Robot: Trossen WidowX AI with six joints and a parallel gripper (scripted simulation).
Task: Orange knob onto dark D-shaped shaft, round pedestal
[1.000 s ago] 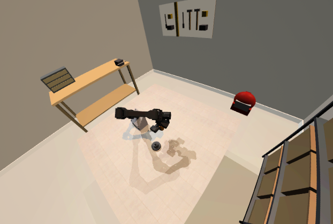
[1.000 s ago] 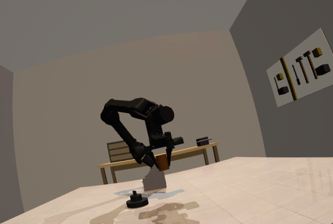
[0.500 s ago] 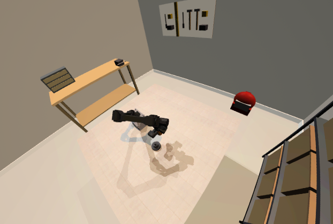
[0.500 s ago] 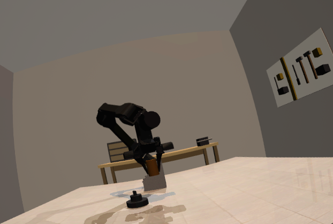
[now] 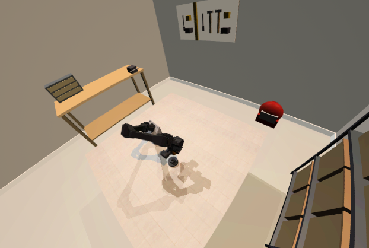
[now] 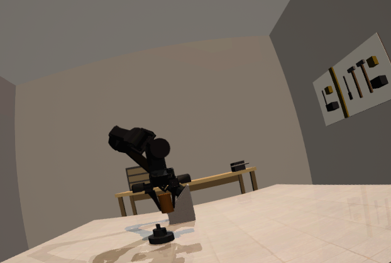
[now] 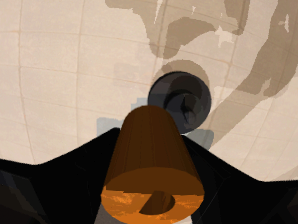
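The short shaft lies 7 cm below my gripper tip, 4 cm to the right of it and 1 cm ahead of it. From my gripper tip the other things lie so: orange knob: 2 cm above.
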